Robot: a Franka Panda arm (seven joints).
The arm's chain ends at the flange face. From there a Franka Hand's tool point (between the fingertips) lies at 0.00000 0.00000 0.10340 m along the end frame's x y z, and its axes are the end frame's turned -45 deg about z.
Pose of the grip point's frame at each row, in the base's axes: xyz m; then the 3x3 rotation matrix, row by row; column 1 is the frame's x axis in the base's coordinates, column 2 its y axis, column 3 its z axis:
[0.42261 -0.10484 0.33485], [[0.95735 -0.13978 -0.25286], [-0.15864 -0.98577 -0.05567], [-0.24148 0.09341 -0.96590]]
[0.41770 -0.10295 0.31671], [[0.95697 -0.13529 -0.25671], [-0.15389 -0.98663 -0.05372], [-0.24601 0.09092 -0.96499]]
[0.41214 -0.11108 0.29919], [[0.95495 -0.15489 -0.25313], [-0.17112 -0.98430 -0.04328], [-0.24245 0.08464 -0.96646]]
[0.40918 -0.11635 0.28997], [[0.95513 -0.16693 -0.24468], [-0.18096 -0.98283 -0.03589], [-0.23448 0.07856 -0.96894]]
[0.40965 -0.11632 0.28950], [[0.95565 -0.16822 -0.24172], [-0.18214 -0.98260 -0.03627], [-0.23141 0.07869 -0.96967]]
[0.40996 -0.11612 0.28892], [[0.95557 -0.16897 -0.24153], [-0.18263 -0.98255 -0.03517], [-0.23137 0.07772 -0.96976]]
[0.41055 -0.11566 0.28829], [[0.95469 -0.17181 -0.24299], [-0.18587 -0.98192 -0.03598], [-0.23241 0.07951 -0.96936]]
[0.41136 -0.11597 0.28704], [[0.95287 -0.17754 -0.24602], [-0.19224 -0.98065 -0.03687], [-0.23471 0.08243 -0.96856]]
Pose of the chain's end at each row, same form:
[0.44876 -0.09908 0.43472], [[0.57811 -0.77579 -0.25286], [-0.80922 -0.58487 -0.05567], [-0.10470 0.23680 -0.96590]]
[0.44424 -0.09740 0.41649], [[0.58102 -0.77234 -0.25671], [-0.80647 -0.58884 -0.05372], [-0.10967 0.23825 -0.96499]]
[0.43831 -0.10660 0.39912], [[0.56573 -0.78478 -0.25313], [-0.81701 -0.57501 -0.04328], [-0.11159 0.23129 -0.96646]]
[0.43448 -0.11264 0.39016], [[0.55734 -0.79342 -0.24468], [-0.82292 -0.56701 -0.03589], [-0.11025 0.22135 -0.96894]]
[0.43464 -0.11257 0.38976], [[0.55680 -0.79470 -0.24172], [-0.82360 -0.56601 -0.03627], [-0.10799 0.21927 -0.96967]]
[0.43493 -0.11248 0.38919], [[0.55621 -0.79517 -0.24153], [-0.82391 -0.56563 -0.03517], [-0.10865 0.21856 -0.96976]]
[0.43568 -0.11194 0.38852], [[0.55358 -0.79656 -0.24299], [-0.82575 -0.56289 -0.03598], [-0.10812 0.22056 -0.96936]]
[0.43680 -0.11216 0.38719], [[0.54824 -0.79932 -0.24602], [-0.82936 -0.55749 -0.03687], [-0.10768 0.22425 -0.96856]]

